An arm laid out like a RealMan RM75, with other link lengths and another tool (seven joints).
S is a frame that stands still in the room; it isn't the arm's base.
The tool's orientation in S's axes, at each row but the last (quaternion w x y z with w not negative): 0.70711 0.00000 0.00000 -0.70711; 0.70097 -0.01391 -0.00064 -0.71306; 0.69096 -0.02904 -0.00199 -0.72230; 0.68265 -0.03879 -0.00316 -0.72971
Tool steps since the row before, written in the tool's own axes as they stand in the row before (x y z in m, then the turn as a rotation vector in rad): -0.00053 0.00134 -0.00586 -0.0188 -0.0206 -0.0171; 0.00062 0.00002 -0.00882 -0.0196 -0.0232 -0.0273; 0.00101 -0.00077 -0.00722 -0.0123 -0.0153 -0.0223; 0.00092 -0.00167 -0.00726 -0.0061 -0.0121 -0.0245
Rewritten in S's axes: 0.00134 0.00053 -0.00586 -0.0206 0.0188 -0.0171; -0.00016 -0.00080 -0.00880 -0.0234 0.0194 -0.0273; -0.00110 -0.00128 -0.00713 -0.0156 0.0120 -0.0222; -0.00210 -0.00122 -0.00710 -0.0129 0.0055 -0.0242
